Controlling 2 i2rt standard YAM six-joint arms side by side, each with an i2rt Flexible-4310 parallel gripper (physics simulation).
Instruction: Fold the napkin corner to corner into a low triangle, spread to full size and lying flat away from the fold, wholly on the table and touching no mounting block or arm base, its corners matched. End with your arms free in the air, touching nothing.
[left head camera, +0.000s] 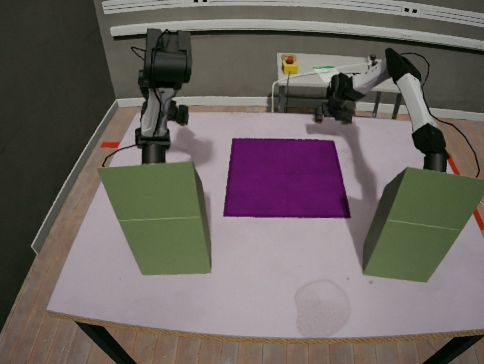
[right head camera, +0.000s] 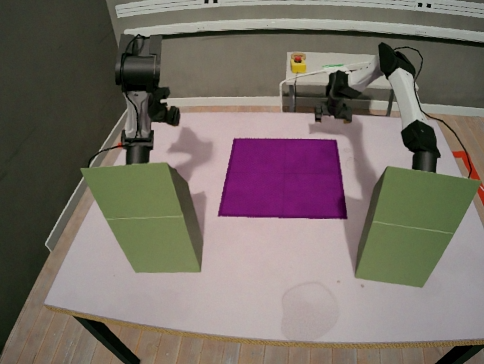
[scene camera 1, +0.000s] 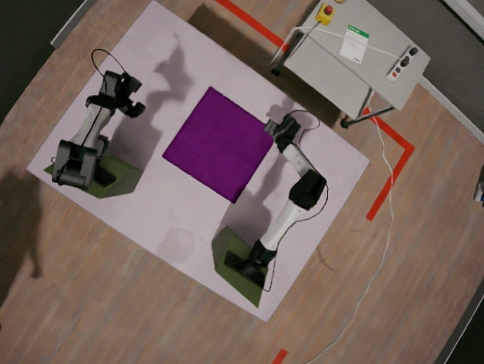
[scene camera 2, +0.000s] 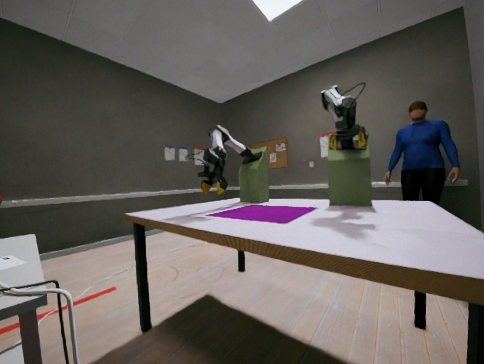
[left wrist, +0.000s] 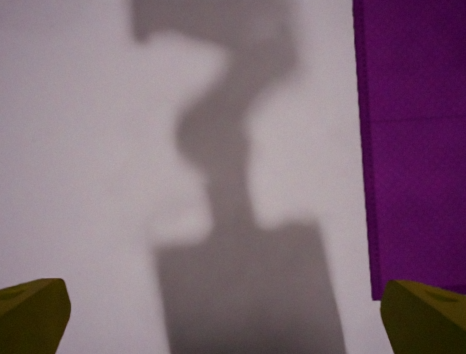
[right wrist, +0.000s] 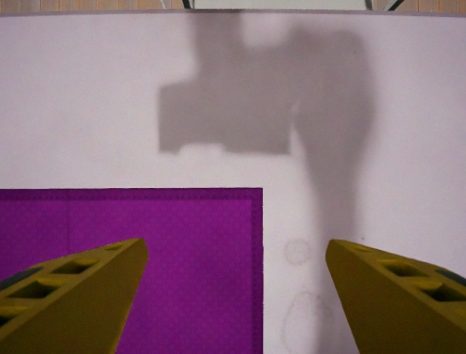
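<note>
The purple napkin (left head camera: 285, 177) (right head camera: 283, 178) (scene camera 1: 217, 145) (scene camera 2: 265, 213) (left wrist: 415, 150) (right wrist: 200, 295) lies flat and unfolded, a full square, on the table between the two arm mounts, touching neither. My left gripper (scene camera 1: 138, 98) (scene camera 2: 348, 142) (left wrist: 226, 292) is open and empty, high above the table to the left of the napkin in the head views; the napkin's edge shows near one finger in the left wrist view. My right gripper (left head camera: 333, 120) (right head camera: 333, 120) (scene camera 2: 213, 189) (right wrist: 236, 247) is open and empty, in the air near the napkin's far right corner as the head views show it.
Green mounting blocks (left head camera: 160, 220) (left head camera: 420, 225) (right head camera: 152, 220) (right head camera: 412, 227) stand on the pale table (left head camera: 250, 300) (right head camera: 240, 300) on either side of the napkin. A small grey side table (scene camera 1: 320, 75) stands beyond the far edge. A person (scene camera 2: 422, 145) stands behind.
</note>
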